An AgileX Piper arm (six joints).
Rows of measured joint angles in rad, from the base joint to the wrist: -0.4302 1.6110 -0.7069 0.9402 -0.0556 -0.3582; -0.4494 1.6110 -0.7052 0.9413 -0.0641 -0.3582; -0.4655 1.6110 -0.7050 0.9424 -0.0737 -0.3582; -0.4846 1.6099 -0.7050 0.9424 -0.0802 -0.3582; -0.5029 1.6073 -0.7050 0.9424 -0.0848 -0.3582; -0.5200 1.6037 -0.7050 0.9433 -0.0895 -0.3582; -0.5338 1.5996 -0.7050 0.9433 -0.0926 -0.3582; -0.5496 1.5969 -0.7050 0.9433 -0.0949 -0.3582; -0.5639 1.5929 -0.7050 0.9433 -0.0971 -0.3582; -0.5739 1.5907 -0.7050 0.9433 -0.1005 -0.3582; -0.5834 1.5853 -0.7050 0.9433 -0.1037 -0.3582; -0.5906 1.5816 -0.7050 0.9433 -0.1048 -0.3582; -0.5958 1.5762 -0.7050 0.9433 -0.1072 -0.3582
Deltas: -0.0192 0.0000 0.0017 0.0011 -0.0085 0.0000; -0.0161 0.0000 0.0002 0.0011 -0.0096 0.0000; -0.0191 -0.0011 0.0000 0.0000 -0.0065 0.0000; -0.0183 -0.0026 0.0000 0.0000 -0.0046 0.0000; -0.0171 -0.0036 0.0000 0.0009 -0.0047 0.0000; -0.0138 -0.0041 0.0000 0.0000 -0.0031 0.0000; -0.0158 -0.0027 0.0000 0.0000 -0.0023 0.0000; -0.0143 -0.0040 0.0000 0.0000 -0.0022 0.0000; -0.0100 -0.0022 0.0000 0.0000 -0.0034 0.0000; -0.0095 -0.0054 0.0000 0.0000 -0.0032 0.0000; -0.0072 -0.0037 0.0000 0.0000 -0.0011 0.0000; -0.0052 -0.0054 0.0000 0.0000 -0.0024 0.0000
